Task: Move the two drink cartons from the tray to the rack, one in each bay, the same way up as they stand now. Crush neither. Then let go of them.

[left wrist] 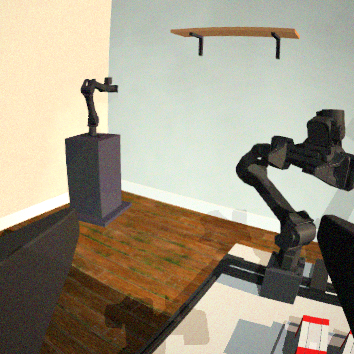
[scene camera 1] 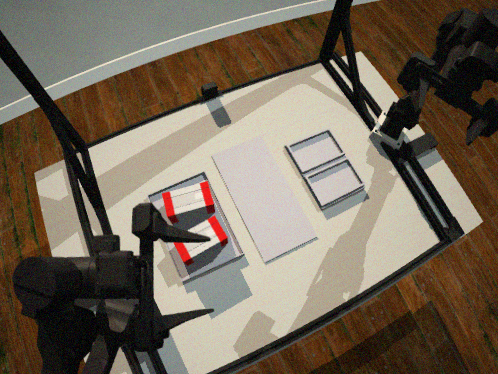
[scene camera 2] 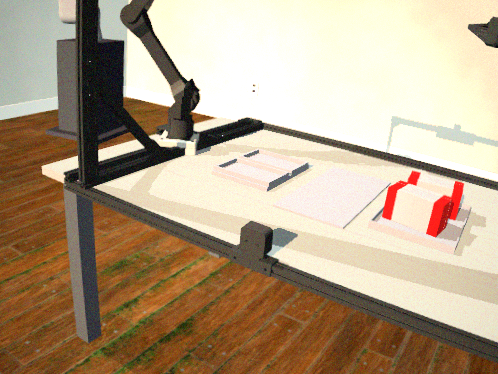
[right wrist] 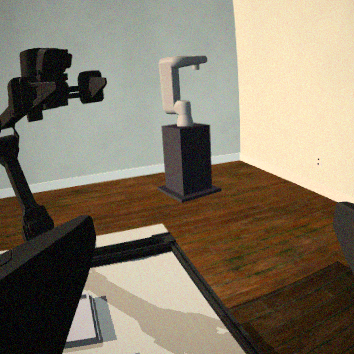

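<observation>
Two white cartons with red end bands, the upper one and the lower one in scene camera 1, sit side by side in the shallow tray. The rack has two empty bays. My right gripper is open and empty, raised near the tray; one finger crosses in front of the lower carton in scene camera 1. My left gripper is open and empty, far from the rack at the upper right of scene camera 1.
A flat pale panel lies between the tray and the rack. Black frame posts rise at the table's ends. A small black block stands on the edge rail.
</observation>
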